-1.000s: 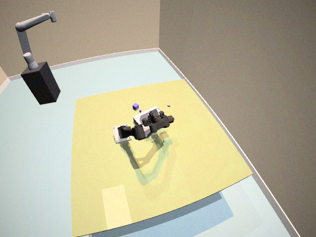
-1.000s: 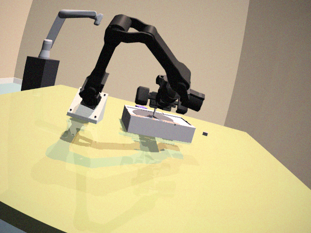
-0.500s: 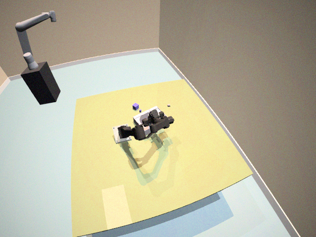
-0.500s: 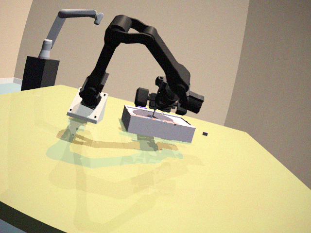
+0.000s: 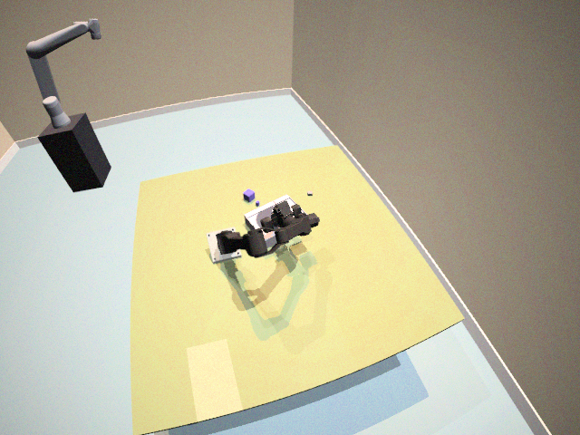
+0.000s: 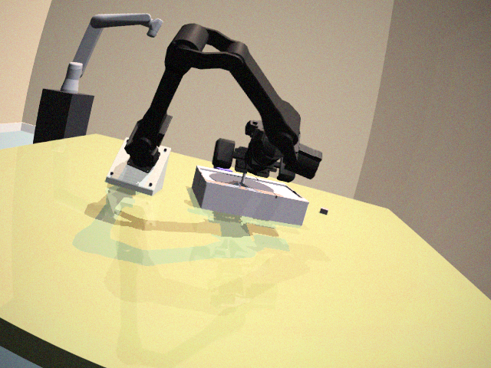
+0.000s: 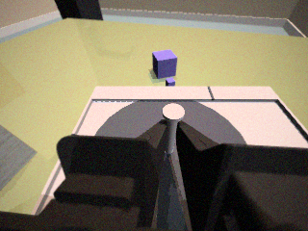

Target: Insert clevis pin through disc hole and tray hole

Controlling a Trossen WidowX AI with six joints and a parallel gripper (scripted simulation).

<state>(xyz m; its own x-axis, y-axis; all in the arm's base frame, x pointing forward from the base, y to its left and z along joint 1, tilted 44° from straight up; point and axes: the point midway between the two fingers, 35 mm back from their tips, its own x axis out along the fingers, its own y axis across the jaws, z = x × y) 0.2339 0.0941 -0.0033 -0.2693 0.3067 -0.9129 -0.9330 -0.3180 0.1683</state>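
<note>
My gripper tip is 10 mm above the steel clevis pin. From my gripper tip the other things lie so: purple cube (90 mm behind, 210 mm to the left, 70 mm below); then aluminium disc (30 mm below); then rimmed steel tray (20 mm ahead, 10 mm to the left, 50 mm below).
</note>
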